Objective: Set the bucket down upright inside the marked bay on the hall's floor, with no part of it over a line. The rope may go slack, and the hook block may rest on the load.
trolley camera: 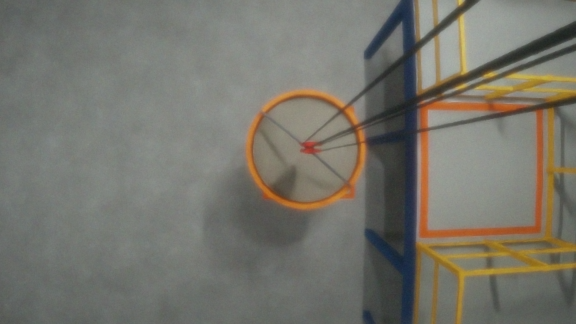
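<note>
The bucket is round, with an orange rim and a pale grey inside, near the middle of the view. It hangs off the floor, and its shadow lies apart from it at the lower left. Small orange tabs show at its lower edge. The red hook block, my gripper, is over the bucket's middle and carries it by the thin bar or bail across the rim; the hook itself is too small to make out. Ropes run from it to the upper right. The marked bay is an orange outline at the right, apart from the bucket.
A blue frame runs from top to bottom between the bucket and the bay, close to the bucket's right side. Yellow frames stand above the bay and below it, and a yellow bar runs along its right side.
</note>
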